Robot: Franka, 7 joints.
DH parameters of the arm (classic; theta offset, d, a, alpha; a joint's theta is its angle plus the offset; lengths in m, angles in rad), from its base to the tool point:
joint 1: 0 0.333 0 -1.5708
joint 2: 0 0 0 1.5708
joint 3: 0 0.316 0.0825 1.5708
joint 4: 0 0 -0.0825 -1.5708
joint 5: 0 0.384 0 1.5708
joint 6: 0 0 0.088 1.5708
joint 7: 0 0.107 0 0
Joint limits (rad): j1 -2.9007..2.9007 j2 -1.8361..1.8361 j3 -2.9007..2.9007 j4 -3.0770..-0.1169 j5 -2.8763..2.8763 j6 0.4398..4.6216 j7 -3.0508..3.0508
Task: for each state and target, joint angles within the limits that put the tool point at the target. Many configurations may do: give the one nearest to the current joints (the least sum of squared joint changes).
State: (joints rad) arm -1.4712 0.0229 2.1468 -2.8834 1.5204 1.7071 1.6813
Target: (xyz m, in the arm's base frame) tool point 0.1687 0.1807 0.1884
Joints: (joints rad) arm -1.6140 0.0456 2.0100 -3.0018 1.4742 1.6883 1.6813
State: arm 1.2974 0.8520 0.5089 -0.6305 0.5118 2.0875 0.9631
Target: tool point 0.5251 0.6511 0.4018
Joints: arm 0.7616 1.0830 0.2703 -0.6260 0.4925 2.1854 0.9631
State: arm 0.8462 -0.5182 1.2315 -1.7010 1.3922 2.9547 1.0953
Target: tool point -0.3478 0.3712 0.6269
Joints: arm 0.9968 -0.6689 1.1977 -2.0753 1.4778 3.0677 1.0953
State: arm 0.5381 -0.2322 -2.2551 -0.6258 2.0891 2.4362 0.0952
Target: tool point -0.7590 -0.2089 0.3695
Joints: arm 0.0098 -0.8090 -2.7118 -1.1815 2.1086 2.6628 0.0952
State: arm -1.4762 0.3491 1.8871 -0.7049 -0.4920 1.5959 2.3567
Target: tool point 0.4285 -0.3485 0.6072
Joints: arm -1.8037 0.5622 1.5741 -1.3712 -0.4498 1.1094 2.3567
